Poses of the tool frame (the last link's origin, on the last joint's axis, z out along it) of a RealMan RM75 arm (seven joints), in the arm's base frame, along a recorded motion.
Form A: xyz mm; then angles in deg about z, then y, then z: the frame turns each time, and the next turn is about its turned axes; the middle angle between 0 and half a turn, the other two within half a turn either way.
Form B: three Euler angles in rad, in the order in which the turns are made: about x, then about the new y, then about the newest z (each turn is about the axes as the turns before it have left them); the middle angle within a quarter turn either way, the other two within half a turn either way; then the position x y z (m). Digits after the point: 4 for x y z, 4 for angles.
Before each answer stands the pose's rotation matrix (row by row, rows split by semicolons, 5 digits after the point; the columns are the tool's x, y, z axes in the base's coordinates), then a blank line. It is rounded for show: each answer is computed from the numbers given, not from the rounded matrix.
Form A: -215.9, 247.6, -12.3, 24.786, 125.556, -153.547
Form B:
0.65941 0.14016 0.73860; -0.18617 -0.92142 0.34106; 0.72837 -0.36241 -0.58150

-2.6111, 0.8310, -0.2094, -0.2159, 0.2476, -0.0123
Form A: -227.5, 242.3, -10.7, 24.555, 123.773, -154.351
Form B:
0.63569 0.15575 0.75607; -0.18546 -0.91993 0.34544; 0.74934 -0.35981 -0.55590

-2.5856, 0.8573, -0.2403, -0.2275, 0.2423, -0.0107
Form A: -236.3, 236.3, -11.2, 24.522, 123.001, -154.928
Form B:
0.62471 0.16595 0.76302; -0.18078 -0.91987 0.34808; 0.75964 -0.35539 -0.54465

-2.5729, 0.8680, -0.2596, -0.2363, 0.2363, -0.0112
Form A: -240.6, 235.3, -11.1, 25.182, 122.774, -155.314
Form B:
0.62282 0.18201 0.76090; -0.16867 -0.91845 0.35776; 0.76397 -0.35116 -0.54133

-2.5576, 0.8647, -0.2843, -0.2406, 0.2353, -0.0111
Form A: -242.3, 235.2, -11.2, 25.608, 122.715, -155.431
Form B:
0.62296 0.19044 0.75872; -0.16250 -0.91725 0.36365; 0.76519 -0.34983 -0.54046

-2.5493, 0.8614, -0.2967, -0.2423, 0.2352, -0.0112
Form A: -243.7, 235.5, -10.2, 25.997, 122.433, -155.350
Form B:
0.62093 0.19733 0.75862; -0.16122 -0.91496 0.36995; 0.76711 -0.35202 -0.53631

-2.5377, 0.8612, -0.3077, -0.2437, 0.2355, -0.0102
